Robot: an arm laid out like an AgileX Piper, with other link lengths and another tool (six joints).
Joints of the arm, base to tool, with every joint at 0 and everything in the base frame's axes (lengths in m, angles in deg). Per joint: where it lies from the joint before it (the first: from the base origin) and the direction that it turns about. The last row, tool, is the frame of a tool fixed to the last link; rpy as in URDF.
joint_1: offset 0 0 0.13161 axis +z
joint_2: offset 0 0 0 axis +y
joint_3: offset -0.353 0 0.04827 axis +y
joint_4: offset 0.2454 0 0.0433 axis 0.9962 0 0.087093
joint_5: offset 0 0 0 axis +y
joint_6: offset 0.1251 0 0.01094 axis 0.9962 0 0.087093
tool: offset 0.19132 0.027 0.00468 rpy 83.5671 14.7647 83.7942
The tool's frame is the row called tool.
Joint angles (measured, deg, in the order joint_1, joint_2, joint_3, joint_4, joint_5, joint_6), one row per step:
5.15 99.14 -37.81 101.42 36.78 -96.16
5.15 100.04 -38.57 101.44 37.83 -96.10
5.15 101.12 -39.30 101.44 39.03 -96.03
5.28 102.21 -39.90 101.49 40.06 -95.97
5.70 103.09 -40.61 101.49 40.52 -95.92
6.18 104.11 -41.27 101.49 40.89 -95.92
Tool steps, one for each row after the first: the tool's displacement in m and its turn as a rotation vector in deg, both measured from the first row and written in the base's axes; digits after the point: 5 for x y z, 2 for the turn. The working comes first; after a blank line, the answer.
Tool pose at each row, in the base's axes (x y z in m, rotation vector in deg; the steps are taken from these numbers as rounded here):
0.39363 0.24512 0.09462 83.66 130.26 72.89
0.39631 0.24962 0.09597 83.50 130.54 74.20
0.39829 0.25459 0.09633 83.48 130.99 75.59
0.39925 0.25964 0.09540 83.57 131.57 76.75
0.40052 0.26467 0.09434 83.23 132.18 77.38
0.40116 0.26974 0.09155 82.98 132.98 77.79

0.00268 0.00450 0.00135 0.90 0.05 0.52
0.00466 0.00947 0.00171 1.90 0.29 1.12
0.00562 0.01452 0.00078 2.78 0.70 1.72
0.00689 0.01955 -0.00028 3.17 0.86 2.35
0.00753 0.02462 -0.00307 3.44 1.19 3.02

